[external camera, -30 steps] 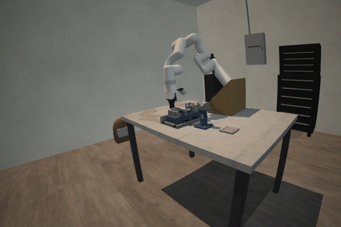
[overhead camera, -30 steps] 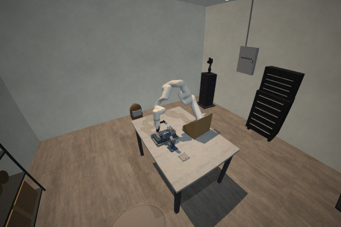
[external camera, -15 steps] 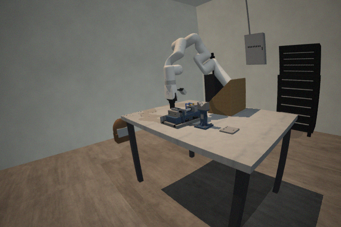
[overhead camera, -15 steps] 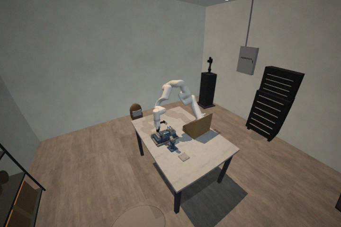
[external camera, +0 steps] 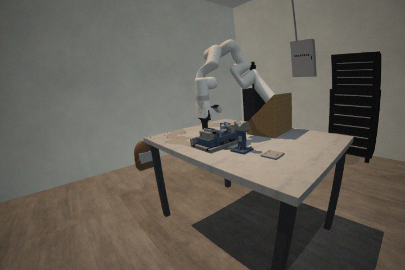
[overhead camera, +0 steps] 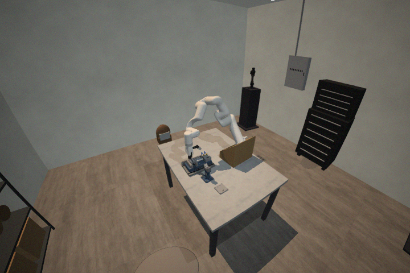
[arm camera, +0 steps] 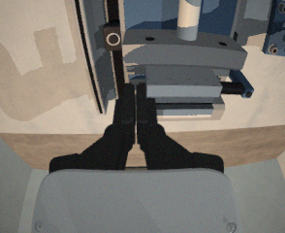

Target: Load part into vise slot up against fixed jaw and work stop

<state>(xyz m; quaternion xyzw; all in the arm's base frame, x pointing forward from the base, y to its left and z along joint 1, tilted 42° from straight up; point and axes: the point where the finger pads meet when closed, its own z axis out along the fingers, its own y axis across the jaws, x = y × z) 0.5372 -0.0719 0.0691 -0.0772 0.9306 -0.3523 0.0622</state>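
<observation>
Now: hand 4 cm to the right of the part and 2 cm above it. Round my hand: moving jaw: 4 cm to the left, 4 cm below, 4 cm behind; air cylinder rod: 9 cm behind, 4 cm below, 3 cm to the left; work stop: 9 cm to the left, 3 cm below, 1 cm behind.
</observation>
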